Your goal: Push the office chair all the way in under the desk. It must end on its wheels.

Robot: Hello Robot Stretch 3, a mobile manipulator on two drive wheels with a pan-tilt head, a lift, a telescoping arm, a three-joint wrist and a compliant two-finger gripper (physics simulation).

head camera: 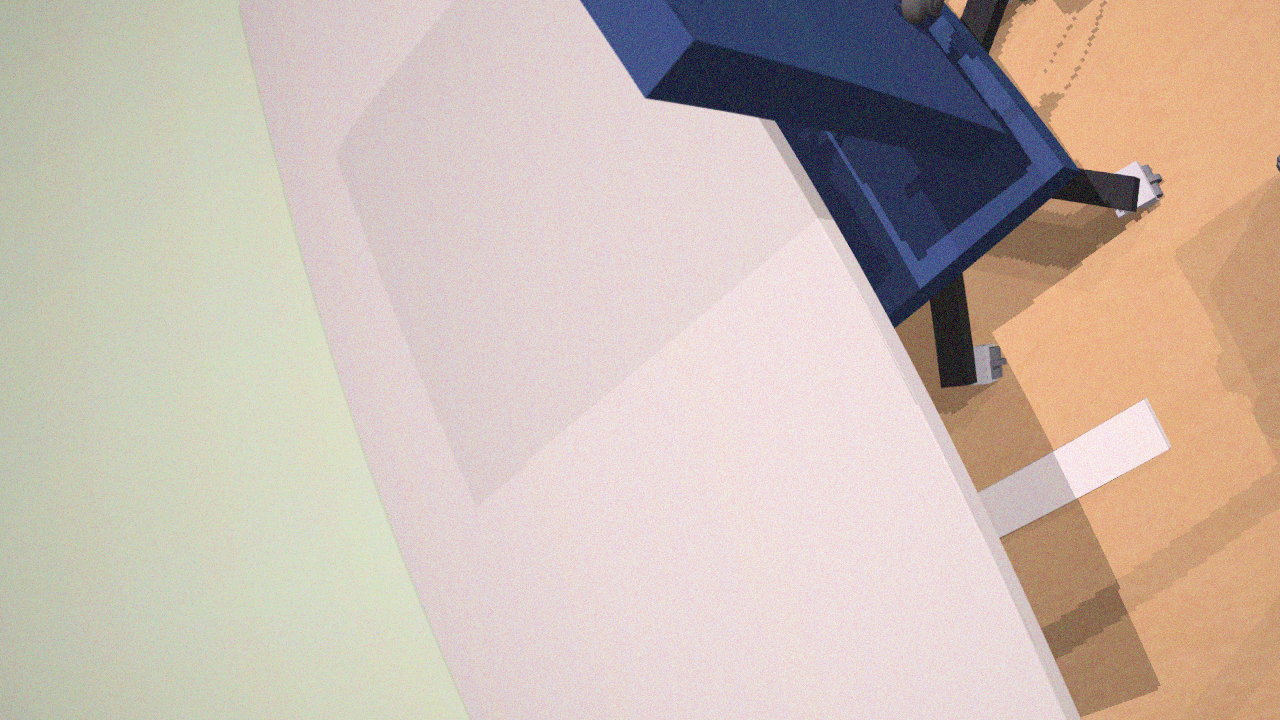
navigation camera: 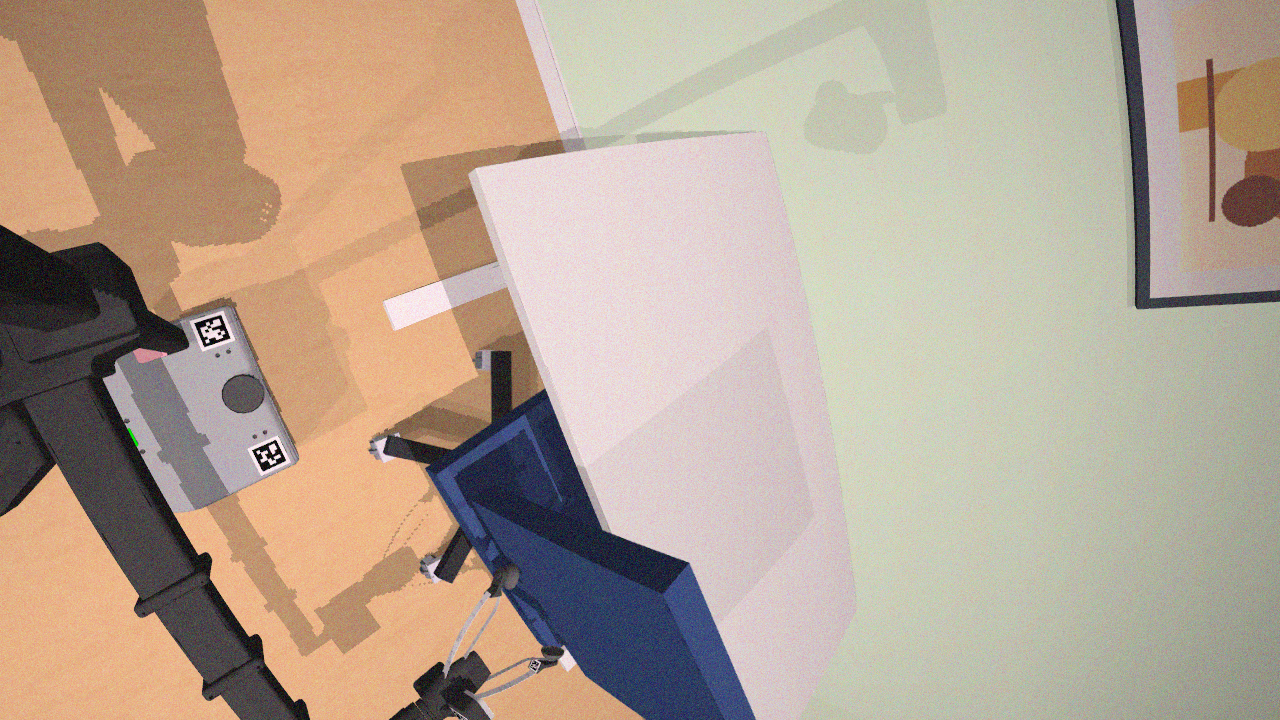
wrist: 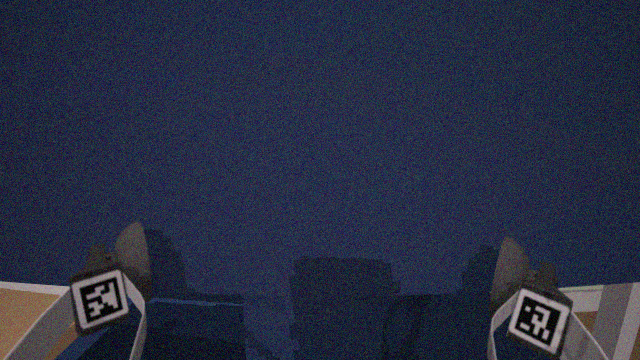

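Pixels of known places: gripper, fingertip midpoint: (navigation camera: 539,609) (wrist: 319,260); robot's base at its link origin: (navigation camera: 242,391).
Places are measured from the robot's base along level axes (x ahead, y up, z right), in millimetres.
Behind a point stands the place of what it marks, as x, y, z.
The blue office chair (head camera: 1029,152) {241, 470, 256} (navigation camera: 590,595) {229, 831, 324} (wrist: 320,125) {244, 683, 466} stands upright, its visible casters on the floor, turned at an angle to the white desk (head camera: 716,501) {557, 720, 90} (navigation camera: 644,268) {573, 720, 4}. One seat corner is hidden under the desk top; the near part of the seat and several legs stick out in front. The backrest rises beside the desk's front edge and overlaps the top in the head and navigation views; contact cannot be told. My gripper (navigation camera: 529,616) {238, 614, 467} (wrist: 319,260) {238, 614, 467} is open, its fingertips at the rear face of the backrest, low down, with nothing between them. One fingertip shows at the head view's top edge.
The desk's white foot (head camera: 1109,447) (navigation camera: 434,301) sticks out over the floor beside the chair legs. My grey base (navigation camera: 210,420) {-67, 160, 24} stands in front of the chair, with my dark arm (navigation camera: 143,510) {-91, 732, 37} across it. A green wall (head camera: 134,358) {1159, 1011, 565} (navigation camera: 966,447) {1162, 1065, 629} with a framed picture (navigation camera: 1221,179) {1114, 1513, 72} runs behind the desk.
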